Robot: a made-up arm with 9 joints.
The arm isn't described. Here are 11 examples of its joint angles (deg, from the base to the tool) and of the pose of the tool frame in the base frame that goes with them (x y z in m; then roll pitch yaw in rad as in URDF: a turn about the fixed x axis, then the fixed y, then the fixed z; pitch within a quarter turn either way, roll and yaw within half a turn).
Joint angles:
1: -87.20 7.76 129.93 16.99 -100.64 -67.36 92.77 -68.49 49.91
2: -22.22 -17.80 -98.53 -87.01 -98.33 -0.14 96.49 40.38 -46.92
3: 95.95 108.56 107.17 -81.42 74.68 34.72 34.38 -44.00 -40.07
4: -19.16 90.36 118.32 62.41 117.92 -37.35 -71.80 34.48 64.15
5: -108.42 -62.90 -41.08 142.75 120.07 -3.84 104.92 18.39 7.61
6: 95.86 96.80 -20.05 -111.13 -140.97 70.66 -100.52 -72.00 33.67
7: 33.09 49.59 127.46 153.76 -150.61 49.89 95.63 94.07 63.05
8: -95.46 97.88 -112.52 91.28 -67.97 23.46 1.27 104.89 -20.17
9: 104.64 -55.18 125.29 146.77 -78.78 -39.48 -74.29 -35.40 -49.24
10: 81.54 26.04 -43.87 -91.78 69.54 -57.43 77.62 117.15 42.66
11: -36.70 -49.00 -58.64 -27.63 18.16 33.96 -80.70 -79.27 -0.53
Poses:
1: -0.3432 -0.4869 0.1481 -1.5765 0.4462 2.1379
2: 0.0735 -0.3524 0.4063 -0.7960 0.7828 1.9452
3: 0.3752 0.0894 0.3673 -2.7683 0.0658 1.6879
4: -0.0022 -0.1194 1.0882 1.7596 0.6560 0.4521
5: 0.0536 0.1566 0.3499 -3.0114 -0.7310 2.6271
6: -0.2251 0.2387 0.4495 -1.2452 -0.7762 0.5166
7: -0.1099 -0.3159 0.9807 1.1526 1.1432 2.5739
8: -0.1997 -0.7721 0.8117 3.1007 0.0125 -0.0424
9: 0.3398 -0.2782 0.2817 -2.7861 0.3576 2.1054
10: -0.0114 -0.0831 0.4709 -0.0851 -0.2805 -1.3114
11: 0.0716 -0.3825 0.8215 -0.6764 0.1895 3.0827
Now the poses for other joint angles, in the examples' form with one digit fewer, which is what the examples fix.
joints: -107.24 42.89 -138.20 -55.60 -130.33 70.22 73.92 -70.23 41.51
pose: 0.178 -0.671 0.672 -1.926 -0.977 -1.292
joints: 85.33 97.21 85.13 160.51 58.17 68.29 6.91 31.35 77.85
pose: 0.191 -0.268 0.650 1.522 0.247 -0.406
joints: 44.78 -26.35 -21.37 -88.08 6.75 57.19 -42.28 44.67 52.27
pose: 0.062 0.016 0.439 2.954 -0.431 2.498
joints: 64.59 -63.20 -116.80 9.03 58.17 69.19 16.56 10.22 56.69
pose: 0.349 -0.472 0.617 1.092 0.825 -0.584
